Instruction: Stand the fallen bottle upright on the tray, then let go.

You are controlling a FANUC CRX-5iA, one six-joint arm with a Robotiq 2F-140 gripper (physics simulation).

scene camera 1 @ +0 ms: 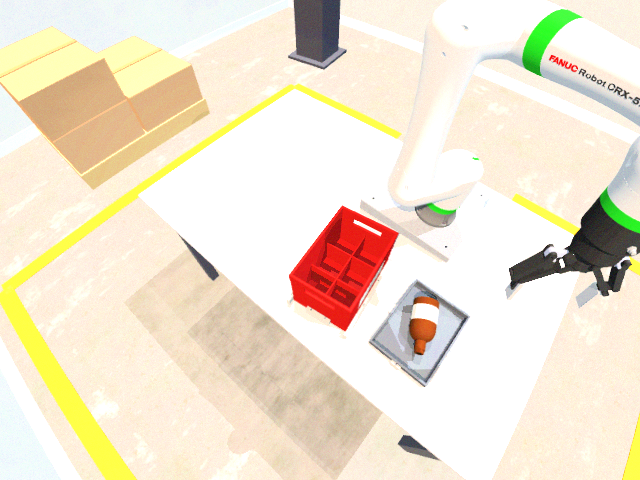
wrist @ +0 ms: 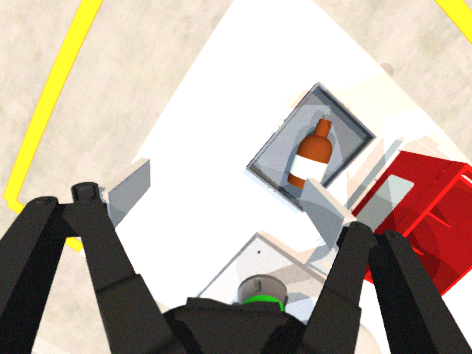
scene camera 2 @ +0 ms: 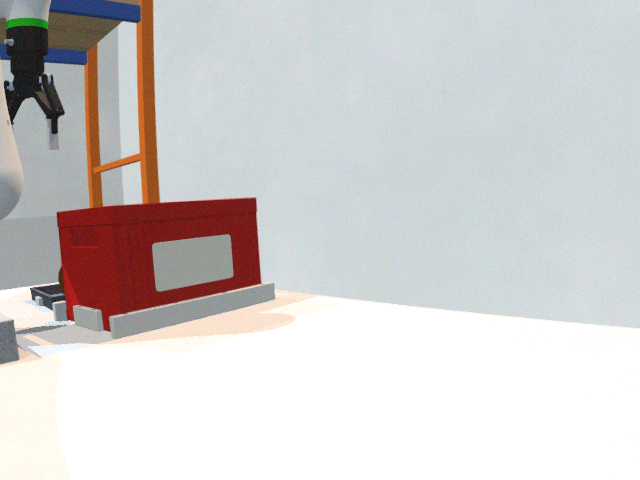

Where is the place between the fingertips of my gripper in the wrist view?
At 229, 181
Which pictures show my gripper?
Scene camera 1, the wrist view and scene camera 2: all of them.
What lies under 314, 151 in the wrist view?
A brown bottle.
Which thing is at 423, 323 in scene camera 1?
A brown bottle.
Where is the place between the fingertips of my gripper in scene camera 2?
30, 151
